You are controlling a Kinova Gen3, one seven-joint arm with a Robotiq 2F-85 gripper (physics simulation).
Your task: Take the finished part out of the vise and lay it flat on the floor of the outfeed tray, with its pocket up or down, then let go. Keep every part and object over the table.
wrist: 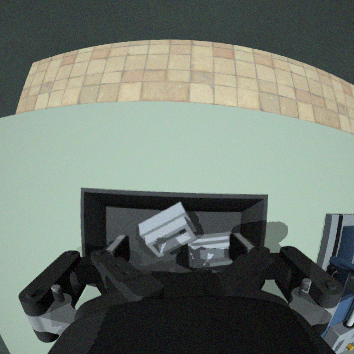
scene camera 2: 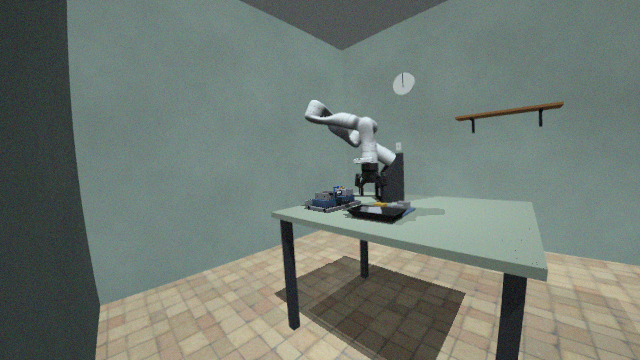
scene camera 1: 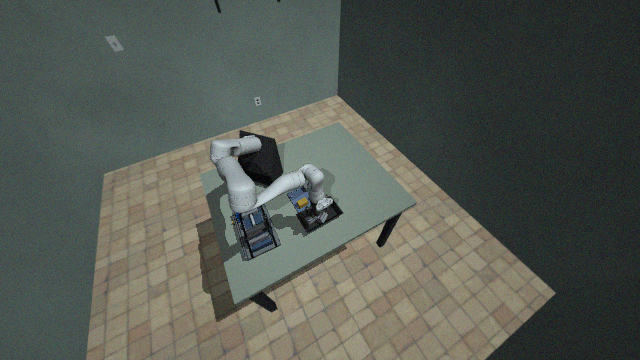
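Pixels of known places: gripper, fingertip midpoint: [wrist: 179, 246] [scene camera 2: 370, 195] [scene camera 1: 319, 212]; arm's base, origin of the base link: [scene camera 2: 391, 160] [scene camera 1: 254, 144].
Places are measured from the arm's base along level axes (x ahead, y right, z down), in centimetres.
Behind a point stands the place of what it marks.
Note:
The black outfeed tray [scene camera 1: 326, 223] {x 59.2, y -6.3, z 21.8 cm} [scene camera 2: 377, 215] {x 59.3, y -10.5, z 22.6 cm} [wrist: 175, 193] {x 59.1, y -6.1, z 21.6 cm} holds two grey parts. One part [wrist: 167, 229] {x 55.2, y -7.3, z 20.3 cm} is turned at an angle, with a stepped face and a slot showing; whether it lies flat is unclear. The other part [wrist: 210, 249] {x 51.5, y -2.4, z 22.5 cm} sits close beside it on the right in the wrist view, its near side shaded and partly hidden by the gripper. My gripper [scene camera 2: 369, 194] {x 54.8, y -6.0, z 15.0 cm} [wrist: 179, 246] {x 54.8, y -6.0, z 15.0 cm} is open and empty, pointing down above the tray, with both parts between its fingers in the wrist view but below the tips. The blue vise assembly [scene camera 1: 252, 220] {x 33.9, y 24.9, z 17.4 cm} [scene camera 2: 330, 200] {x 45.5, y 21.7, z 20.2 cm} [wrist: 346, 242] {x 46.9, y 22.0, z 22.1 cm} stands beside the tray; its contents are unclear.
A blue plate [scene camera 1: 295, 193] {x 29.6, y -5.8, z 25.0 cm} with a yellow block [scene camera 1: 302, 202] {x 39.9, y -4.3, z 21.4 cm} [scene camera 2: 380, 204] {x 41.0, y -5.6, z 21.6 cm} adjoins the tray on the robot's side. A grey block [scene camera 2: 404, 204] {x 33.7, y -15.8, z 22.4 cm} is beside the yellow one. The black robot pedestal [scene camera 1: 262, 162] {x 8.4, y 1.7, z 8.1 cm} [scene camera 2: 395, 180] {x 11.5, y -5.4, z 12.2 cm} stands at the table's back.

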